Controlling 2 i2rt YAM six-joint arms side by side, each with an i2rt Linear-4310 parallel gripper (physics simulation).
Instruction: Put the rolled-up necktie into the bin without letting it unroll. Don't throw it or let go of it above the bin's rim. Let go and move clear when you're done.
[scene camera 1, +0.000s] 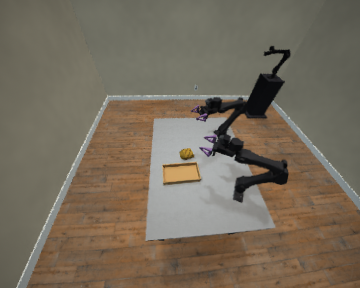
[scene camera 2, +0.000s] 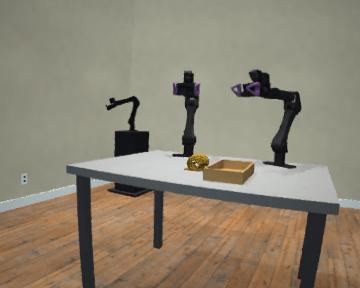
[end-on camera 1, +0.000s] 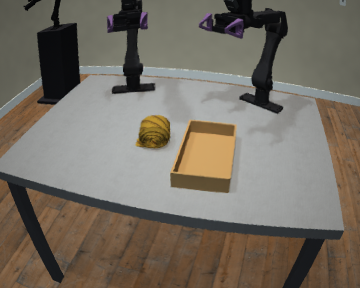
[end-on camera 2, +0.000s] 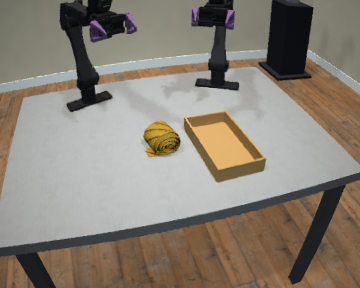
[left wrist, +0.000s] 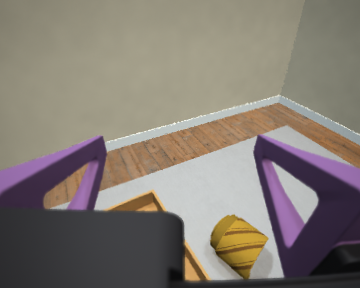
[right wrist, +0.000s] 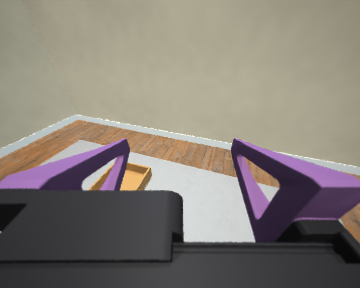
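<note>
The rolled-up yellow necktie with dark stripes (scene camera 1: 186, 153) (scene camera 2: 197, 162) (end-on camera 1: 154, 132) (end-on camera 2: 162, 138) (left wrist: 239, 244) lies coiled on the table beside the bin, a short tail end sticking out at its base. The shallow orange-tan bin (scene camera 1: 181, 182) (scene camera 2: 222, 176) (end-on camera 1: 201, 182) (end-on camera 2: 242, 170) (left wrist: 195, 263) (right wrist: 148, 178) stands upright and empty. My left gripper (scene camera 1: 202, 143) (scene camera 2: 244, 90) (end-on camera 1: 220, 26) (end-on camera 2: 212, 18) (left wrist: 180, 143) is wide open and empty, high above the table. My right gripper (scene camera 1: 195, 115) (scene camera 2: 186, 89) (end-on camera 1: 127, 22) (end-on camera 2: 115, 28) (right wrist: 180, 144) is also wide open, empty and high. The necktie does not show in the right wrist view.
The light grey table (scene camera 1: 170, 215) (scene camera 2: 120, 165) (end-on camera 1: 90, 160) (end-on camera 2: 75, 185) carries both arm bases along one long side. A black pedestal (scene camera 1: 265, 95) (scene camera 2: 131, 144) (end-on camera 1: 59, 62) (end-on camera 2: 290, 40) stands on the wooden floor beyond the table. A small gap separates necktie and bin.
</note>
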